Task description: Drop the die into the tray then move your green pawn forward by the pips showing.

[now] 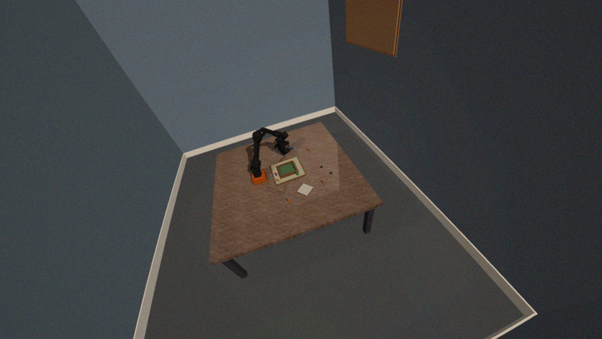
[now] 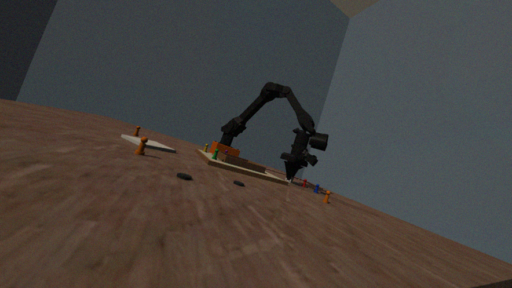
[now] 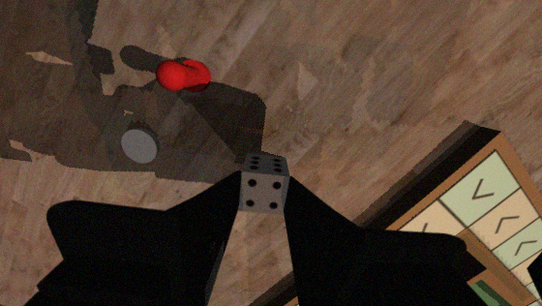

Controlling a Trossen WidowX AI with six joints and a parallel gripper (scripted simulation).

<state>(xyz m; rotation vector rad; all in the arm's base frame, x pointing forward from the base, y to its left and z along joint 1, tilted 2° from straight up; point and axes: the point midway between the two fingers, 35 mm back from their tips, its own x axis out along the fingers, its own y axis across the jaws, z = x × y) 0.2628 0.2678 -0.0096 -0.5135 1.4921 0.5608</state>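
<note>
Right now my gripper tip is 9 cm short of the green pawn, 34 cm to the left of it and 2 cm below it. From my gripper tip the other things lie so: white die (right at my gripper tip); then purple pawn (10 cm behind, 28 cm to the right, 2 cm above); then red pawn (1 cm ahead, 7 cm to the left, 1 cm above).
</note>
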